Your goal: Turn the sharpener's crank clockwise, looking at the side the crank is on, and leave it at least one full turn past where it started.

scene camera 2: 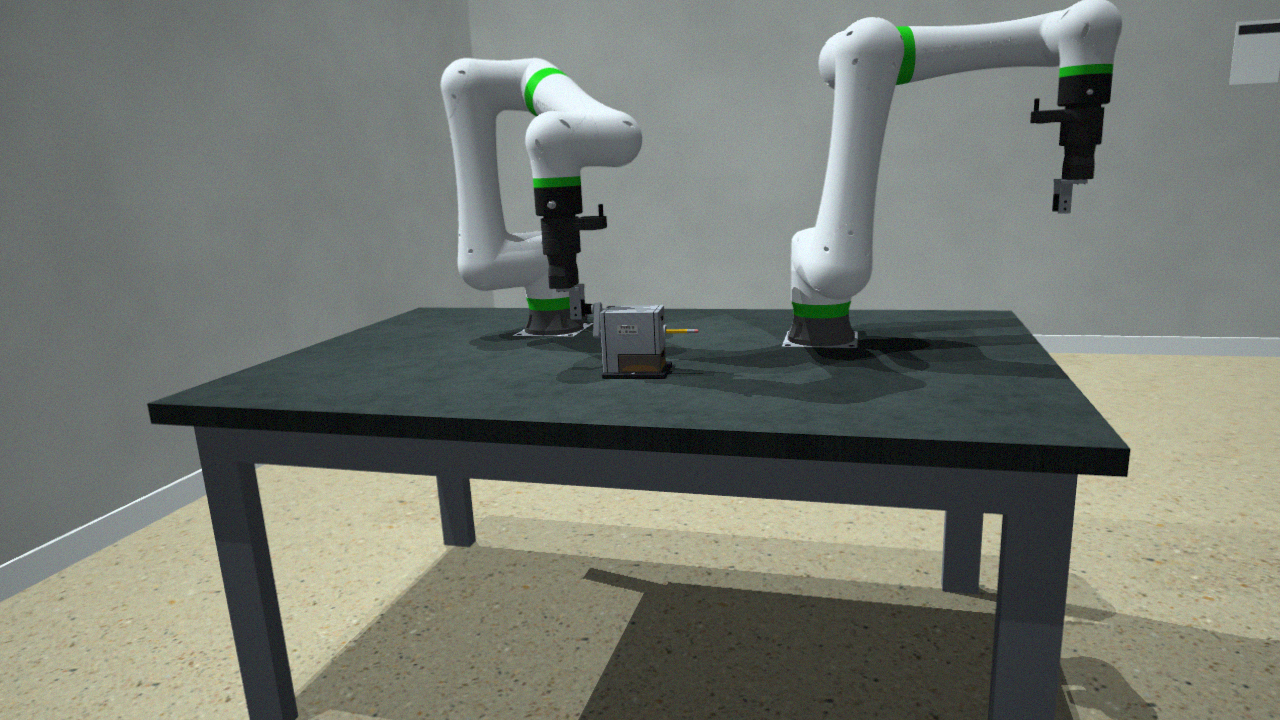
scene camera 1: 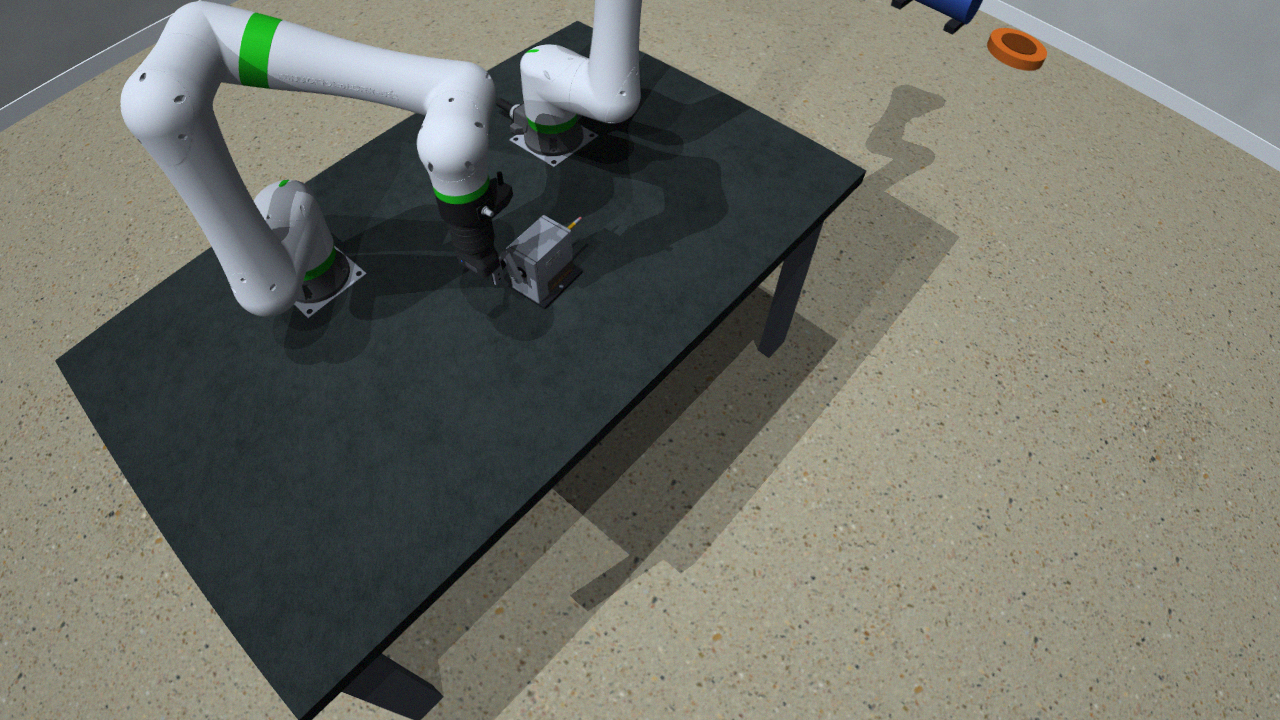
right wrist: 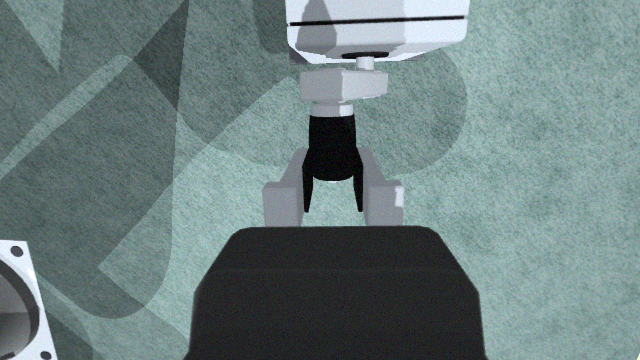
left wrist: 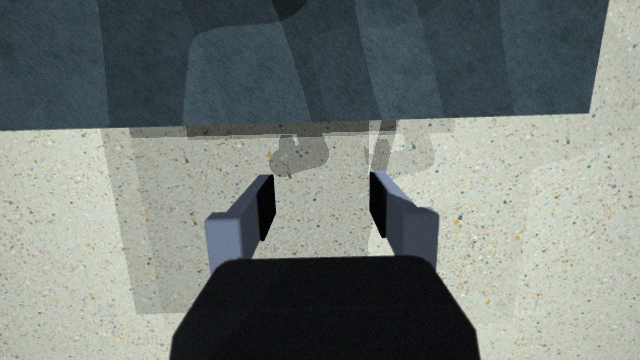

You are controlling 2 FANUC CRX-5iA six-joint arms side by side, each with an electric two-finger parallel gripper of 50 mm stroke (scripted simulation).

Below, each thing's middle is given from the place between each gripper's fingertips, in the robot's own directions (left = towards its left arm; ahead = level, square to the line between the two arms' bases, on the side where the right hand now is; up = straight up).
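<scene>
The black knob (right wrist: 332, 132) is what I measure my left gripper (scene camera 2: 1060, 212) from: the gripper is 160 mm above the knob, 400 mm short of it and 880 mm to the left of it.
As for my right hand (scene camera 2: 578, 317), the black knob is 20 mm to the left of it.
</scene>
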